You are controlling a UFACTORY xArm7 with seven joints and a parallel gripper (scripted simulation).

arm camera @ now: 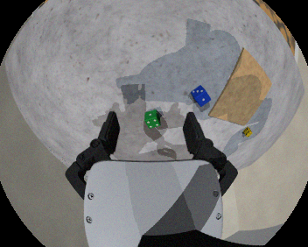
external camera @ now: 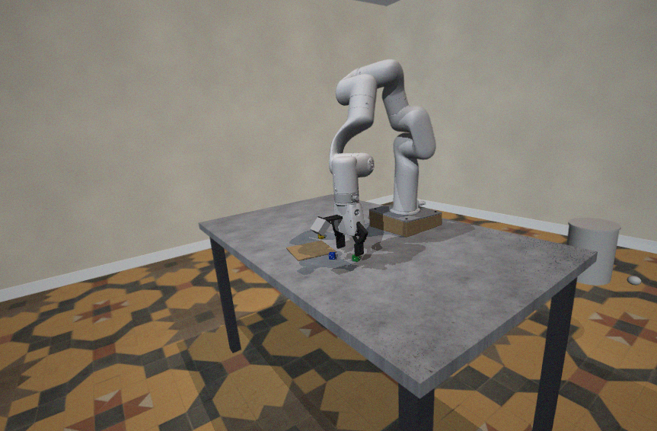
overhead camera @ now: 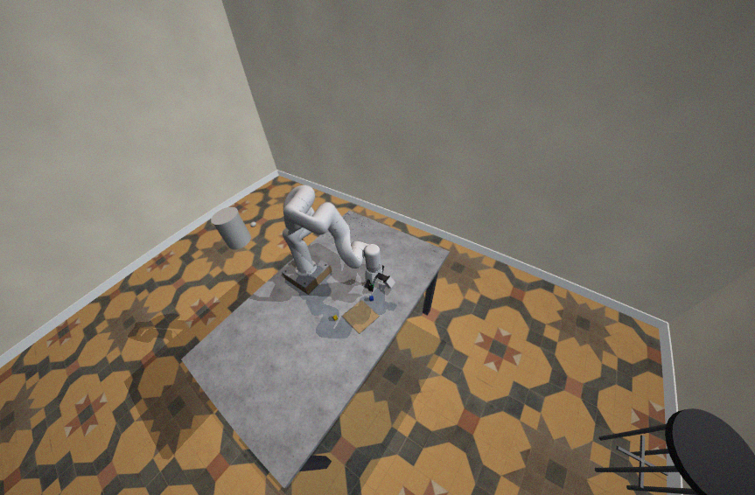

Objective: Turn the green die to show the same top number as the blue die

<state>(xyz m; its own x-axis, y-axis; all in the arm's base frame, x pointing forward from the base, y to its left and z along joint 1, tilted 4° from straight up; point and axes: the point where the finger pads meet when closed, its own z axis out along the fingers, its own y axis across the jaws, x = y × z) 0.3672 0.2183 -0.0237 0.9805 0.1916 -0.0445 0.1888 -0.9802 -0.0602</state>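
The green die is 4 cm below my hand, 2 cm behind it and 1 cm to the right of it. The rest, counted from my hand: yellow die: 28 cm to the right, 4 cm below, 2 cm behind; then tan mat: 18 cm to the right, 7 cm ahead, 5 cm below; then blue die: 7 cm to the right, 4 cm below, 3 cm ahead.
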